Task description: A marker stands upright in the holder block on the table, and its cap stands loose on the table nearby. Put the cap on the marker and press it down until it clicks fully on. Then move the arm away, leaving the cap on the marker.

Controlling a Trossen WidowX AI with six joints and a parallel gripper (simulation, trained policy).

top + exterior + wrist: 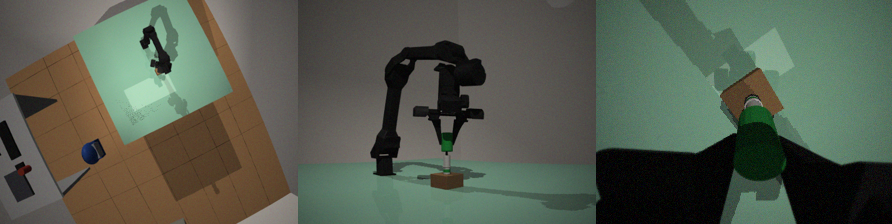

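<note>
Right now my gripper tip is 10 cm above the brown holder block, 1 cm to the left of it and 1 cm short of it. Round my gripper tip: green cap 1 cm ahead, 1 cm above.
</note>
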